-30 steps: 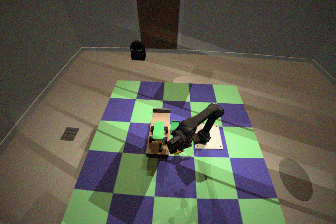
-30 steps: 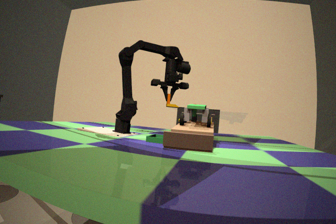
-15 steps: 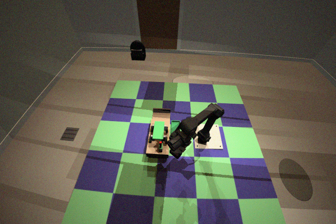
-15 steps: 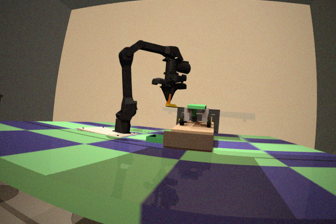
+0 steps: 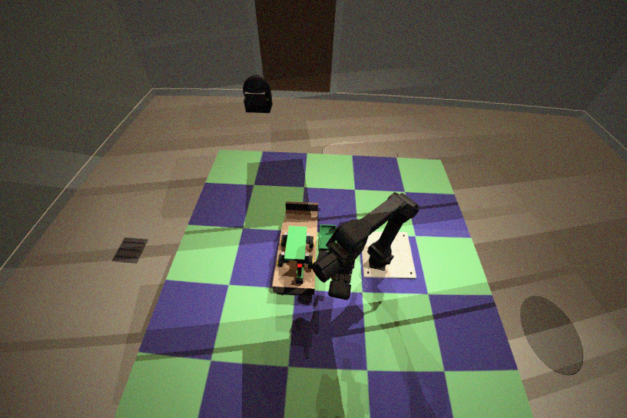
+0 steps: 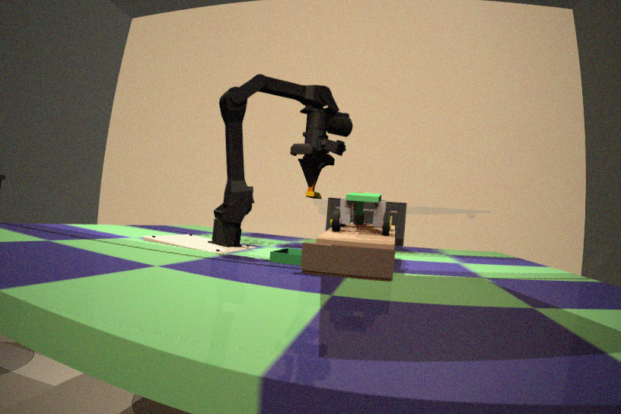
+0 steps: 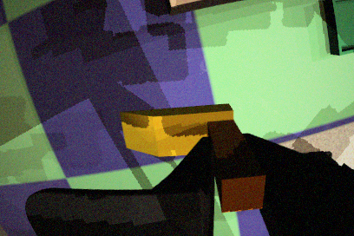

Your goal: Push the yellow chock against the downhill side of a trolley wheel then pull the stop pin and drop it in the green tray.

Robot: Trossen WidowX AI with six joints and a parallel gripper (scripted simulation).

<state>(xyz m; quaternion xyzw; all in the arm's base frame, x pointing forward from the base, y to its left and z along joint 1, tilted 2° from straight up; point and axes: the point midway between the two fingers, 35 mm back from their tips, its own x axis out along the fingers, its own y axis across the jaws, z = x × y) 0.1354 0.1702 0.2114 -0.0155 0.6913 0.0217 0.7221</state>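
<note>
My gripper tip is now 140 mm short of the red-headed stop pin and 50 mm above it. From my gripper tip the other things lie so: yellow chock: 20 mm to the left, 10 mm below; then green tray: 230 mm to the right, 180 mm below, 80 mm ahead; then trolley: 180 mm ahead, 90 mm to the right, 60 mm below.
</note>
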